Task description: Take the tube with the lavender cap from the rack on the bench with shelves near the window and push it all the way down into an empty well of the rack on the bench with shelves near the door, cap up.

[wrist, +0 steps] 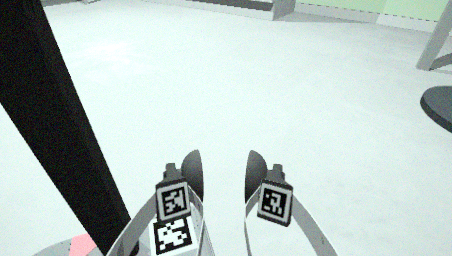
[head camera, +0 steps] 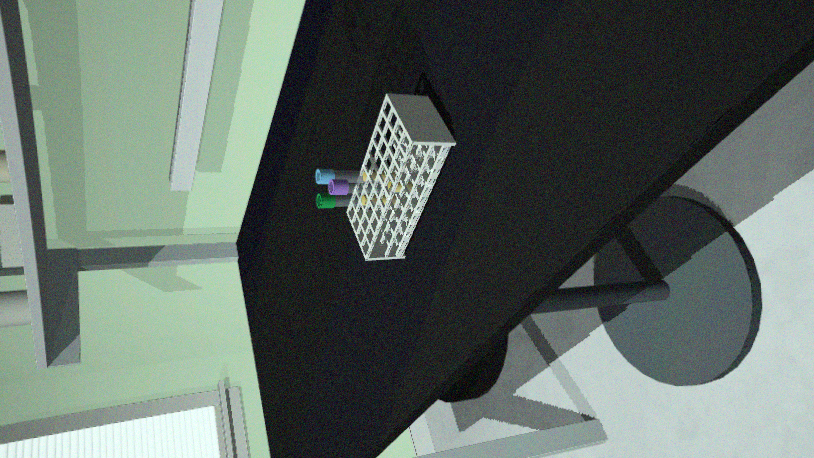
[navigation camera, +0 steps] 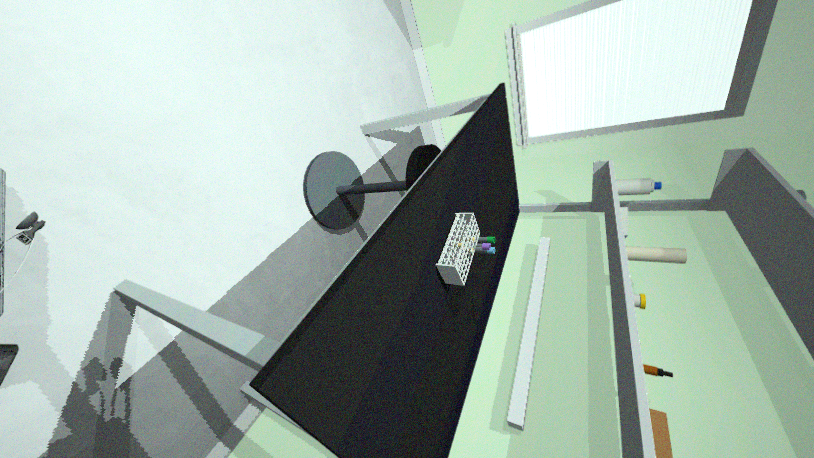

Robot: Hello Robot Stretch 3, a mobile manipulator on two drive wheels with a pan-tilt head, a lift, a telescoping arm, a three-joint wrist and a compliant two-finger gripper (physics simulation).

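Places are measured from the robot's base along level axes (x right, y ahead, z up), in metres.
Where they show: gripper, fingertip midpoint: (navigation camera: 14, 208).
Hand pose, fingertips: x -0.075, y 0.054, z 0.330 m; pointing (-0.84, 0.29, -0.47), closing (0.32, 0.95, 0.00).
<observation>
Each offset is from my fingertips to the centre of the thing. "spot": to the spot under its first point. Level surfaces: height alone.
A tube with a lavender cap @[spot: dx +0.069, dy +0.714, dz +0.697 m] (head camera: 338, 186) (navigation camera: 484, 246) stands upright, cap up, in a white grid rack @[spot: dx +0.147, dy +0.664, dz +0.606 m] (head camera: 426, 119) (navigation camera: 452, 274). A tube with a light blue cap @[spot: dx +0.081, dy +0.761, dz +0.697 m] (head camera: 325, 176) (navigation camera: 491, 250) and one with a green cap @[spot: dx +0.050, dy +0.759, dz +0.698 m] (head camera: 325, 201) (navigation camera: 490, 240) stand close beside it. The rack is on a black bench top @[dz +0.584 m] (head camera: 512, 170) (navigation camera: 370, 341) with shelves above it and a window nearby. My gripper (wrist: 224, 168) (navigation camera: 38, 221) is open and empty, above the floor and apart from the bench. The other bench's rack does not show.
A stool base @[dx -0.191, dy +1.124, dz -0.315 m] (head camera: 683, 290) (navigation camera: 333, 190) (wrist: 441, 107) stands by the bench's front edge. A shelf @[dz +1.022 m] (head camera: 25, 170) (navigation camera: 623, 319) holds a white bottle @[spot: dx -0.192, dy +1.584, dz +1.121 m] (navigation camera: 634, 186), a beige cylinder @[spot: dx +0.095, dy +1.237, dz +1.144 m] (navigation camera: 657, 254) and other items. The window (head camera: 142, 432) (navigation camera: 626, 68) is beyond the bench. A black post (wrist: 55, 125) runs left of my gripper.
</observation>
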